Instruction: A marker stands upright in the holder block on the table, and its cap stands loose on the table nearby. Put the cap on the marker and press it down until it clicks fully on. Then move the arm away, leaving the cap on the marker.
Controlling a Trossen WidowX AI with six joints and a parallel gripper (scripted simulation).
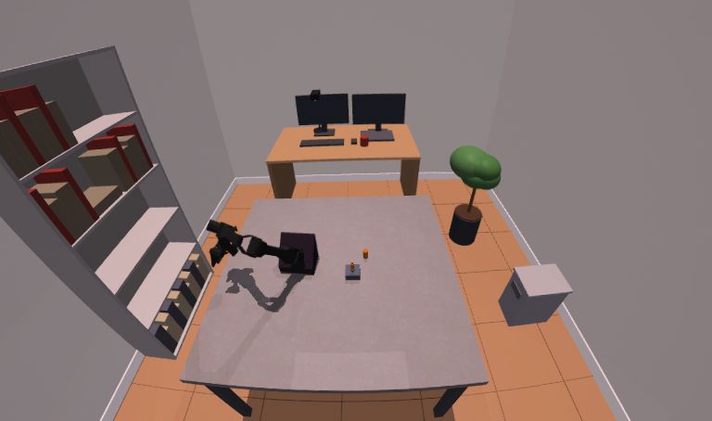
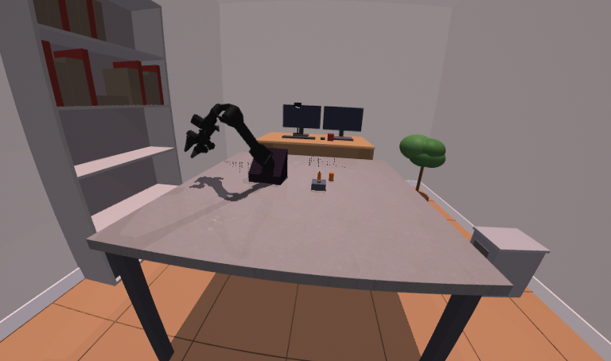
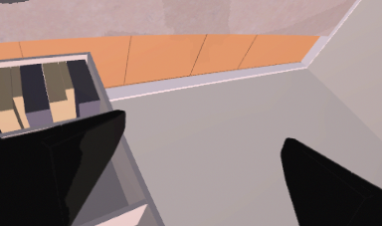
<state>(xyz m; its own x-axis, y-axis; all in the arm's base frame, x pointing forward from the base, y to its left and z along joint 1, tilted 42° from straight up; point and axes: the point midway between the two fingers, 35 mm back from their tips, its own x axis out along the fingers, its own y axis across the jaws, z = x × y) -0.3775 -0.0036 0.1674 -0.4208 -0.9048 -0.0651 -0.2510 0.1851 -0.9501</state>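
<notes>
My gripper tip is 76 cm short of the orange cap, 21 cm to the right of it and 14 cm above it. The rest, counted from my gripper tip: holder block: 69 cm ahead, 15 cm below, 8 cm to the left.
</notes>
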